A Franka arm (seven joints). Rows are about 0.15 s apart.
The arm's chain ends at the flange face. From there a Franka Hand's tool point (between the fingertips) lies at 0.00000 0.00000 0.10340 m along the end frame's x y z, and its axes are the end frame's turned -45 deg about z.
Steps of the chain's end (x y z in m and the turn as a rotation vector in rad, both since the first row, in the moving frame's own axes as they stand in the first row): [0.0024, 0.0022, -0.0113, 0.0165, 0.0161, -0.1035]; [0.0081, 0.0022, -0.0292, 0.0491, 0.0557, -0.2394]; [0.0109, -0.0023, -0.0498, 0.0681, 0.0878, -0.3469]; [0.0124, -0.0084, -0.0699, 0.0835, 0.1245, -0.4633]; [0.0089, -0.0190, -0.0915, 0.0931, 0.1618, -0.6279]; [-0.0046, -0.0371, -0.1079, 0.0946, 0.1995, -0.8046]
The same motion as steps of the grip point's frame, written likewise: [0.0025, 0.0031, -0.0113, 0.0003, 0.0231, -0.1035]; [0.0118, 0.0068, -0.0295, -0.0047, 0.0741, -0.2394]; [0.0207, 0.0055, -0.0504, -0.0139, 0.1102, -0.3469]; [0.0300, 0.0023, -0.0710, -0.0290, 0.1471, -0.4633]; [0.0386, -0.0081, -0.0932, -0.0486, 0.1802, -0.6279]; [0.0450, -0.0308, -0.1103, -0.0742, 0.2080, -0.8046]
